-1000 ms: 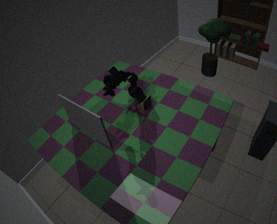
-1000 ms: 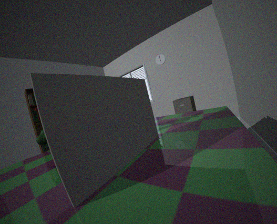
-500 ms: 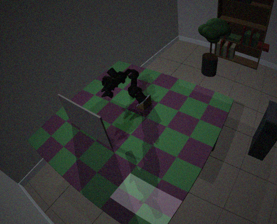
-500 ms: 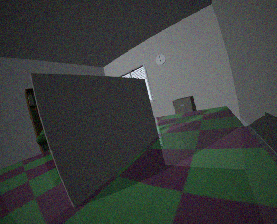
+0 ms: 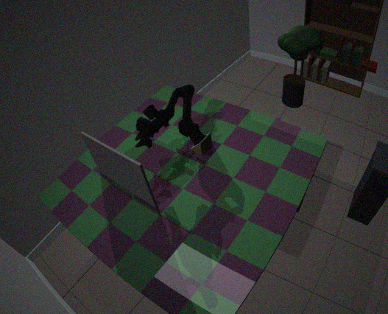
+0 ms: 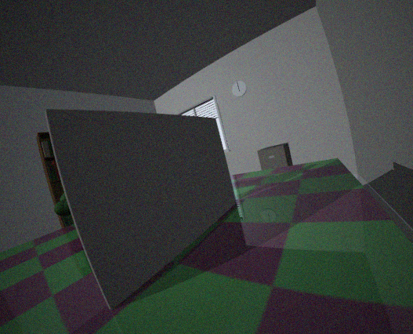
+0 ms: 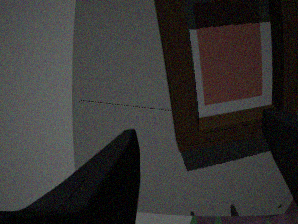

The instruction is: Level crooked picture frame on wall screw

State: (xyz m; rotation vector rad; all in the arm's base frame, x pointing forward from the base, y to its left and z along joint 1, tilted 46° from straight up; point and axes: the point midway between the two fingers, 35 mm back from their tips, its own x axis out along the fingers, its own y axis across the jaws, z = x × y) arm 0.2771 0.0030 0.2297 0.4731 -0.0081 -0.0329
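Now: the picture frame 13 cm ahead of my gripper tip, 2 cm to the right of it and 5 cm below it. From my gripper tip the other things lie so: grey wall panel: 14 cm ahead, 2 cm to the right, 6 cm below.
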